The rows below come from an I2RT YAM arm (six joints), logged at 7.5 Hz.
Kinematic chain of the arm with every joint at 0, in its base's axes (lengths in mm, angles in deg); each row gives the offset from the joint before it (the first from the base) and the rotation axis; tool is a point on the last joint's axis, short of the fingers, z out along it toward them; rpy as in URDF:
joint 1: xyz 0 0 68 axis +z
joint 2: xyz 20 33.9 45.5 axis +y
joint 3: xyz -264 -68.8 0 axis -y
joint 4: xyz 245 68.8 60 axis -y
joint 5: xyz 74 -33.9 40.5 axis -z
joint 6: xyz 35.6 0 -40.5 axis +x
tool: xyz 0 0 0 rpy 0 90 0
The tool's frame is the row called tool.
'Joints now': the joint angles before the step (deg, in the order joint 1, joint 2, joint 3, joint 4, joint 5, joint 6). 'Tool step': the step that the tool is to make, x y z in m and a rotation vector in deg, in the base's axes. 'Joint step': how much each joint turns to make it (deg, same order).
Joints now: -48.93, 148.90, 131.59, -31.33, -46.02, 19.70
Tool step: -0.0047, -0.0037, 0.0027, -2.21, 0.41, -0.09
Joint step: -0.56, -0.31, 0.13, -0.58, 1.01, -2.16
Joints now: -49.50, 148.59, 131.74, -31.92, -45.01, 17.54
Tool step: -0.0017, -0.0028, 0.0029, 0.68, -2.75, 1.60
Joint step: -0.46, -0.01, 0.02, 1.41, -3.26, 0.24
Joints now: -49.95, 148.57, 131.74, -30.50, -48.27, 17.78
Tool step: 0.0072, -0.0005, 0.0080, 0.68, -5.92, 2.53
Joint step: 0.32, 0.07, -0.02, 5.83, -5.05, 3.15
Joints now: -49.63, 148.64, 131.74, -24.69, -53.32, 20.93
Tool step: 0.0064, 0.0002, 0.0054, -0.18, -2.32, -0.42
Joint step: 0.49, 0.01, 0.01, 4.14, -0.35, 3.10
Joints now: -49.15, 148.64, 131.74, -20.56, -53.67, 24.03
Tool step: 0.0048, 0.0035, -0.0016, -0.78, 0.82, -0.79
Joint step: 0.66, 0.06, -0.13, 0.22, 1.84, -0.03
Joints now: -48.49, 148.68, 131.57, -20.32, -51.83, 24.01
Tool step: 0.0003, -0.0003, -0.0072, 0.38, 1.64, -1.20
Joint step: 0.06, 0.60, 0.01, -0.77, 1.60, 0.02
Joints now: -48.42, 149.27, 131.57, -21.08, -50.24, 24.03
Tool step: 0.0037, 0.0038, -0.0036, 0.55, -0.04, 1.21
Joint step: 0.50, 0.38, 0.01, -0.19, -0.80, -0.22
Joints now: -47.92, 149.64, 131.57, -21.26, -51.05, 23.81
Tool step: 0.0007, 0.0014, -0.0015, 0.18, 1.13, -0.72
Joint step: 0.19, 0.01, 0.01, -0.85, 1.16, 0.05
